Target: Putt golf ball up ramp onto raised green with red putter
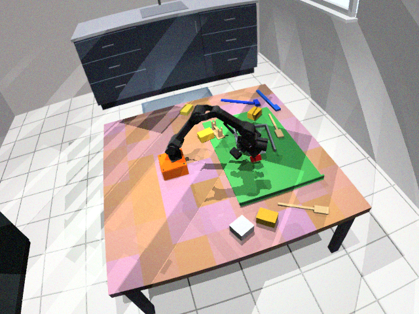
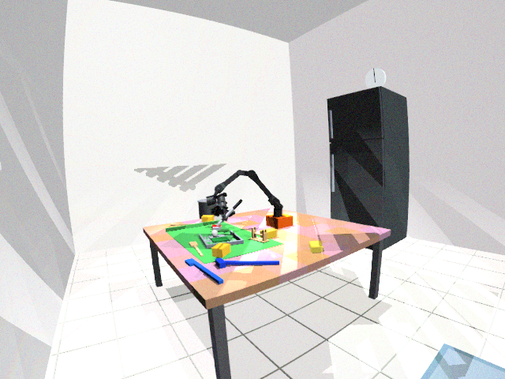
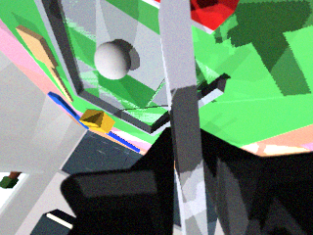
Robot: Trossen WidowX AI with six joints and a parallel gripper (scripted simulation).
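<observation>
The white golf ball lies 10 cm ahead of my gripper tip and 7 cm below it. Also, from my gripper tip: green mat 10 cm ahead, 9 cm below, 2 cm to the left; red putter 3 cm above, 2 cm behind, 1 cm to the right; small wooden rack 27 cm to the left, 5 cm below, 3 cm behind.
</observation>
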